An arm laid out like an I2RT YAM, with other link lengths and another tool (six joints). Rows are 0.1 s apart.
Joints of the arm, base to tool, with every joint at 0 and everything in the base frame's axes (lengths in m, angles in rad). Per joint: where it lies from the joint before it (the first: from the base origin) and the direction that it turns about. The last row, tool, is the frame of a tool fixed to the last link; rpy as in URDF.
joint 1: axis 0 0 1 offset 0 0 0.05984
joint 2: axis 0 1 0 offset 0.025 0.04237 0.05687
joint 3: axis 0 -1 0 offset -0.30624 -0.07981 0
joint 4: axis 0 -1 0 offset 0.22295 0.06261 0.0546
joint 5: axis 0 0 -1 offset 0.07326 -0.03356 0.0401
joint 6: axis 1 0 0 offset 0.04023 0 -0.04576
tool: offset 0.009 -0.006 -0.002 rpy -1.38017 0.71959 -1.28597
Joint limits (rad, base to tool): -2.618..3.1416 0..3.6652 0..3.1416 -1.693..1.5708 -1.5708..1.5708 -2.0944..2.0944
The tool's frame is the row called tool.
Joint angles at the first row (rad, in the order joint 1, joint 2, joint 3, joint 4, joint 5, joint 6):
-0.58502, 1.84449, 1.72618, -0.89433, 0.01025, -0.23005
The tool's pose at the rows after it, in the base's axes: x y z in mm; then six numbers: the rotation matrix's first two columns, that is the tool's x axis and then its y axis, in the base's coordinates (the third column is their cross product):
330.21 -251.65 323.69 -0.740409 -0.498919 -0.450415 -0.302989 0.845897 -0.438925
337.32 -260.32 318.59 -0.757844 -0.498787 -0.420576 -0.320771 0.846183 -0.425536
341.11 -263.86 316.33 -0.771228 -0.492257 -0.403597 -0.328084 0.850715 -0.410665
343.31 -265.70 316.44 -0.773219 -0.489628 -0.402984 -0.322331 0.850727 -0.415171
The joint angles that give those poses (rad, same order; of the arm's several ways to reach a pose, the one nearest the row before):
-0.61737, 1.91717, 1.79522, -0.90394, -0.01269, -0.19972
-0.62231, 1.96911, 1.85785, -0.94813, 0.00428, -0.21576
-0.62264, 1.99919, 1.90002, -0.98631, 0.01495, -0.21666
-0.62258, 2.00847, 1.91399, -0.98675, 0.01984, -0.21267

